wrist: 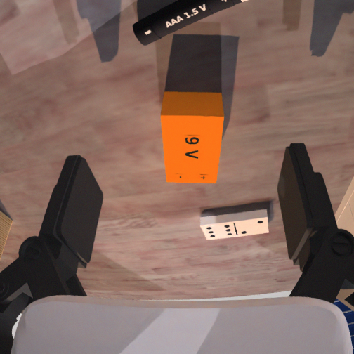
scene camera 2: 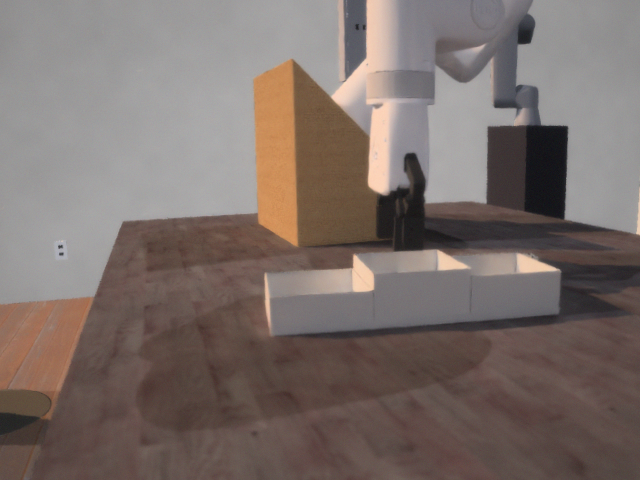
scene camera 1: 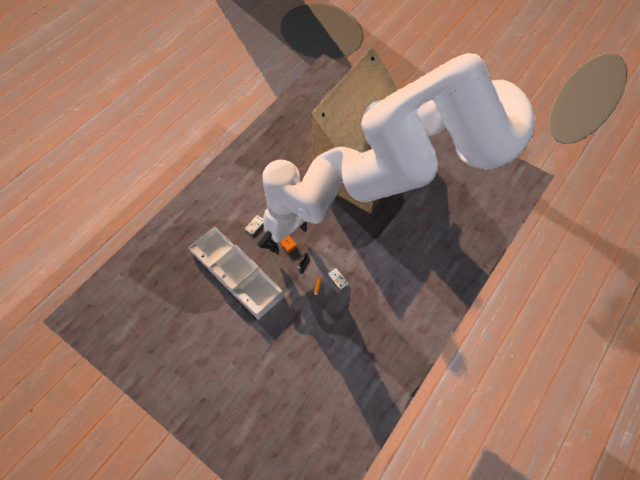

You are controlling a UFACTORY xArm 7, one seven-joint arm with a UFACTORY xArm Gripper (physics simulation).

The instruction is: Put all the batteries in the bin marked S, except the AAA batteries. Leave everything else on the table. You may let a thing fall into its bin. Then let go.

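Frame: origin at the arm's base, x back, y right, z up, level; metres.
Where they show: gripper, between the fingertips: [scene camera 2: 398, 245] [scene camera 1: 288, 238]; arm's base, origin of its link: [scene camera 2: 334, 135].
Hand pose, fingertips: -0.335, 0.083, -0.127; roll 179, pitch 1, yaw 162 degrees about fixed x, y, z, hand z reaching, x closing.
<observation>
Things, the pixels of their top centre, and the offset from my fingertips, as dx, dy, dz. "pt": a spot on its surface instead.
- orange 9 V battery, centre of its top: [scene camera 1: 286, 240] +0.000, +0.006, -0.013
- black AAA battery, centre of its top: [scene camera 1: 302, 260] -0.026, -0.056, -0.021
- thin orange piece, centre of its top: [scene camera 1: 317, 285] -0.068, -0.122, -0.021
- S bin, a spot on its surface: [scene camera 2: 514, 294] pt -0.197, +0.005, -0.010
- white domino, centre of its top: [scene camera 1: 254, 224] +0.006, +0.105, -0.024
The orange 9 V battery [scene camera 1: 288, 243] [wrist: 192, 150] stands upright between my spread fingers in the wrist view, a little ahead of the middle. My gripper [scene camera 1: 290, 239] [scene camera 2: 400, 243] [wrist: 184, 169] is open and empty, above the table behind the bins in scene camera 2. The black AAA battery [scene camera 1: 303, 262] [wrist: 182, 19] lies beyond the 9 V. A thin orange piece [scene camera 1: 317, 285], looking like a battery, lies farther on; its label is unreadable. The S bin [scene camera 1: 270, 303] [scene camera 2: 514, 294] is the end one, at the right in scene camera 2; its letter is too small to read.
The other two bins [scene camera 1: 206, 262] [scene camera 2: 421, 298] join it in a row; the middle one is taller. A white domino [scene camera 1: 254, 225] [wrist: 234, 225] lies near the right finger in the wrist view. Another domino [scene camera 1: 338, 279] lies beyond the orange piece. A wooden block [scene camera 1: 343, 116] [scene camera 2: 330, 180] stands behind.
</observation>
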